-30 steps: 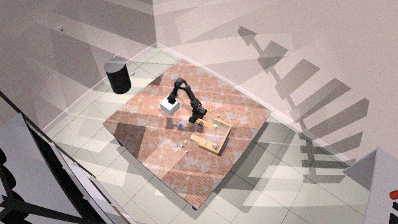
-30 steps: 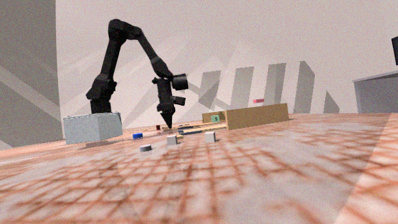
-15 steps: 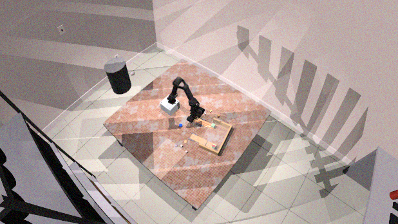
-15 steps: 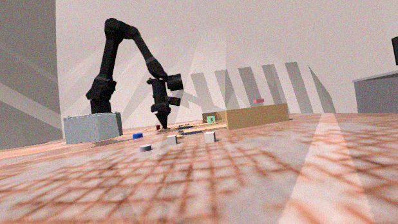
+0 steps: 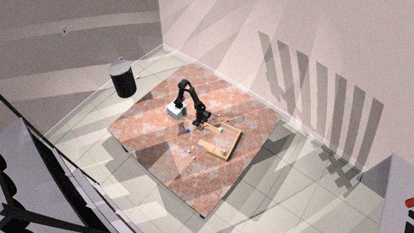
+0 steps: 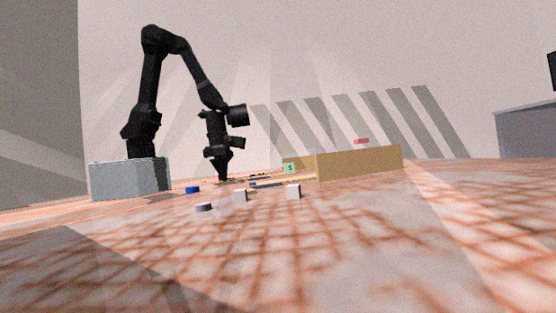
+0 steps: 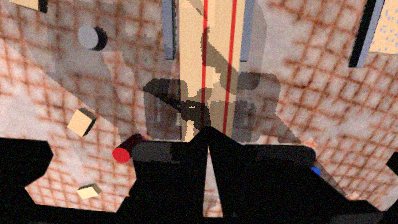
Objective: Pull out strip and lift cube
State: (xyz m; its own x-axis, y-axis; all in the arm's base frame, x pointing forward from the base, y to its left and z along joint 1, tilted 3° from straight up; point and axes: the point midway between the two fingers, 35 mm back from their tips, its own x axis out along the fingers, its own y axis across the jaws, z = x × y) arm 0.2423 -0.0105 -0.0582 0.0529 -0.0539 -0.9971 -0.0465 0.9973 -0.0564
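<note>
Now: the red cube 9 cm to the left of my gripper tip, 3 cm behind it and 1 cm above it. Also, from my gripper tip: speckled tan strip 18 cm ahead, 17 cm to the right.
</note>
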